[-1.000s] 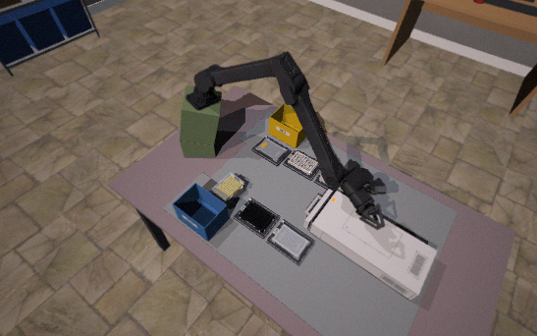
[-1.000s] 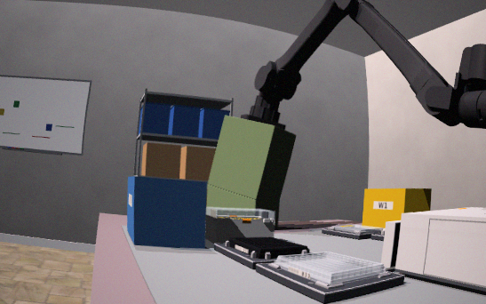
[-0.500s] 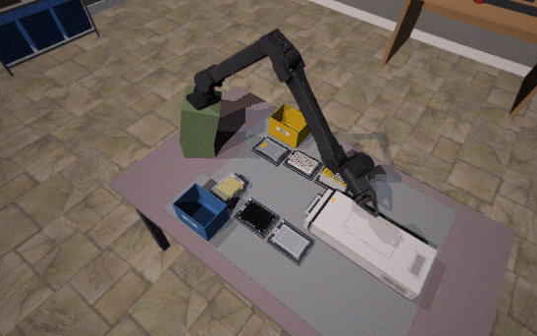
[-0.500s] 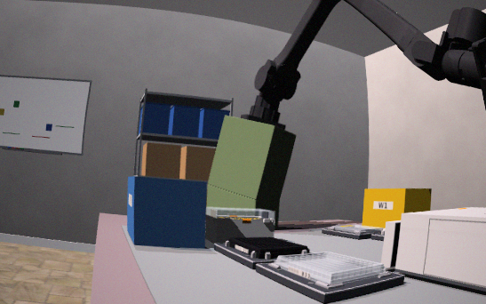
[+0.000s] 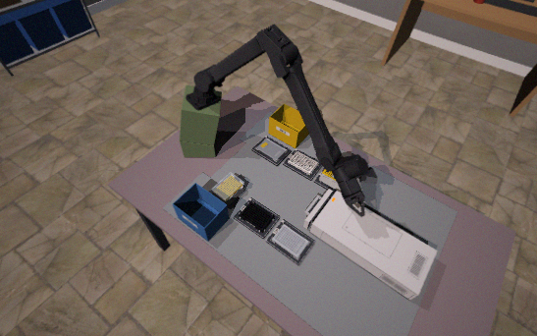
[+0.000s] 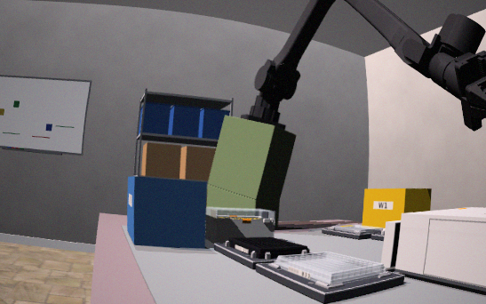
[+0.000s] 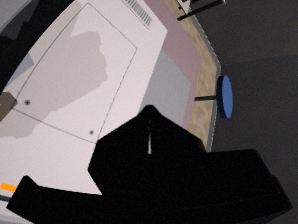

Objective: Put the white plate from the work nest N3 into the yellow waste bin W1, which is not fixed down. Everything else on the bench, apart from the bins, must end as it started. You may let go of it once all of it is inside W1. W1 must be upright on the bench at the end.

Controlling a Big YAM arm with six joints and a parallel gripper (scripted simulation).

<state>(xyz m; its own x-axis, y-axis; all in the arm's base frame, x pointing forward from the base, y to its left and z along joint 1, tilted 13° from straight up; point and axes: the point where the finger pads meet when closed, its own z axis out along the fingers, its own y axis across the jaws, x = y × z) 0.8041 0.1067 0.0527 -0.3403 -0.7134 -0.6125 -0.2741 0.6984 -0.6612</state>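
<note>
The white plate is 39 cm behind my hand, 15 cm to the left of it and 19 cm below it. Round my hand: yellow tip box 22 cm behind, 17 cm to the left, 15 cm below; clear plate 15 cm behind, 20 cm to the right, 19 cm below; white instrument 2 cm to the left, 17 cm below.
</note>
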